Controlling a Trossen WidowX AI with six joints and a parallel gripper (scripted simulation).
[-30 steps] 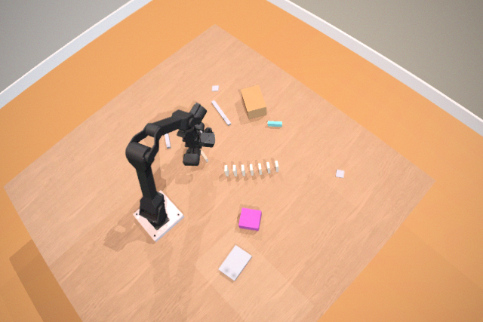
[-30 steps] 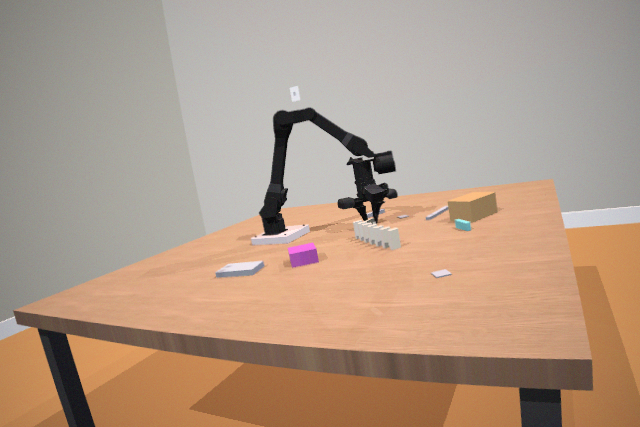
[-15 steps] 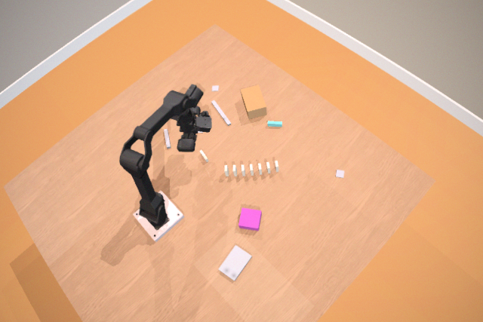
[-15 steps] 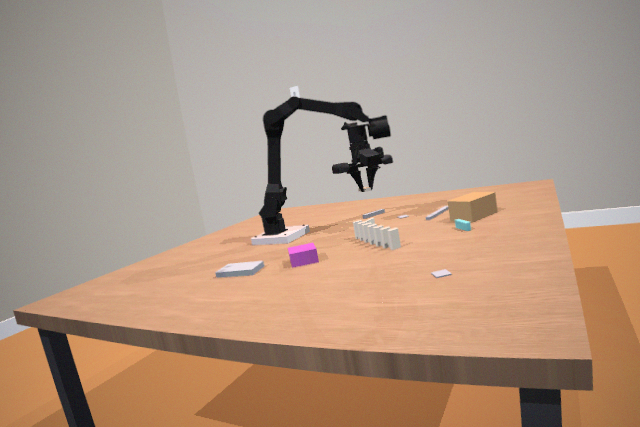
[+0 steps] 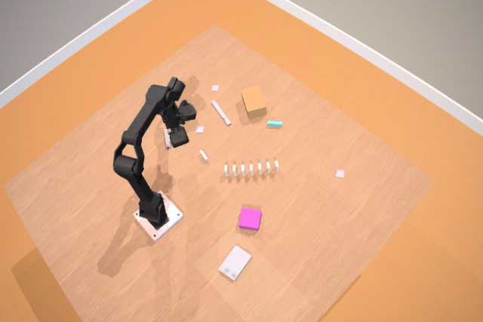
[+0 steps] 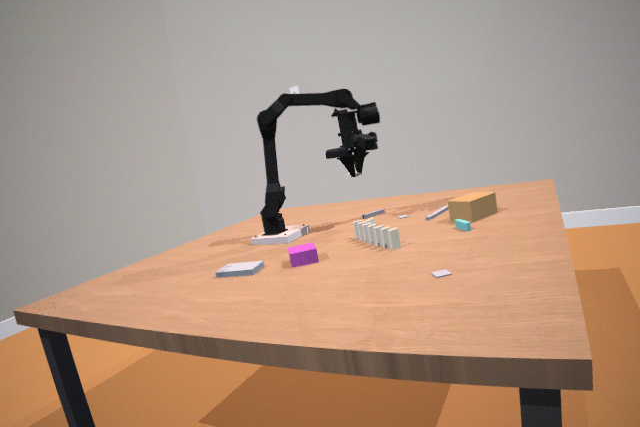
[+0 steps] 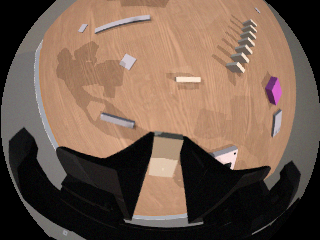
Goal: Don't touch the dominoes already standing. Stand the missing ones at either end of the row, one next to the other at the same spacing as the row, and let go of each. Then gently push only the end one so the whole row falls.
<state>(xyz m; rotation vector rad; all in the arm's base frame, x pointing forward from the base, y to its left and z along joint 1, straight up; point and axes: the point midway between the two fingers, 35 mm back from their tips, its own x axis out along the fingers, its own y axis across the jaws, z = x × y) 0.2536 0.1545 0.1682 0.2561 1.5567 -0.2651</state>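
Right now the short grey bar is 150 mm below my gripper tip, 130 mm to the left of it and 20 mm behind it. The rest, counted from my gripper tip: orange box 350 mm ahead, 130 mm below; teal block 350 mm ahead, 150 mm below, 140 mm to the right; long grey bar 230 mm ahead, 160 mm below, 70 mm to the left.
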